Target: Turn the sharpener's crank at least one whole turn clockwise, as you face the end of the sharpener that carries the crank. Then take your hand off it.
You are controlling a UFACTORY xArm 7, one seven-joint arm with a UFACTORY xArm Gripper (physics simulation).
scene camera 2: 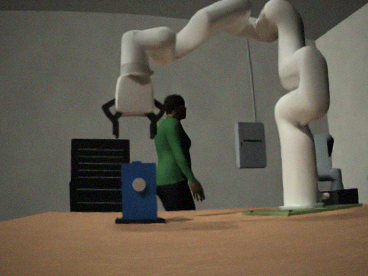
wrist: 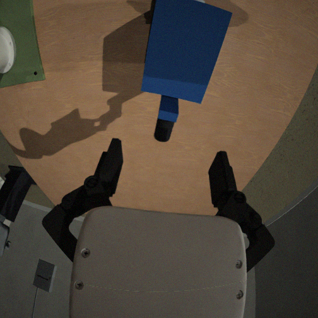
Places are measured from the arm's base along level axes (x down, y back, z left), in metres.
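Pixels of known places: gripper, fingertip midpoint: point(scene camera 2: 134, 137); arm's base, origin of the base link: point(scene camera 2: 301, 208).
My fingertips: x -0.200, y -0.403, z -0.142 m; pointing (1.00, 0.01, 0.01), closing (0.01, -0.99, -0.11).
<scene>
Ahead of a thing's pixels: the offset from my fingertips to its top centre. "spot": to the spot under its first point. Level surfaces: height alone.
The blue sharpener {spot: dz +0.126, dx +0.163, dy -0.041 m} point(scene camera 2: 131, 202) point(wrist: 187, 47) stands upright on a black base on the table, with a pale round disc {spot: dz +0.138, dx +0.125, dy -0.025 m} point(scene camera 2: 139, 184) on the face toward scene camera 2. In the wrist view a short blue crank arm point(wrist: 169, 106) with a black handle point(wrist: 163, 130) sticks out from the opposite end. The crank is hidden behind the body in the scene view. My gripper point(scene camera 2: 134, 136) point(wrist: 168, 154) is open and empty, pointing down, above the sharpener's top. In the wrist view the handle shows between the fingers' lines, slightly beyond the tips.
The wooden table {dx +0.207 m} point(scene camera 2: 200, 245) point(wrist: 265, 75) carries a green mat point(scene camera 2: 270, 212) point(wrist: 25, 50) under the robot's base. A person in green point(scene camera 2: 172, 150) stands beyond the table. A black slatted cabinet point(scene camera 2: 100, 170) stands behind the sharpener. A grey box point(scene camera 2: 251, 145) point(wrist: 44, 275) hangs on the wall.
</scene>
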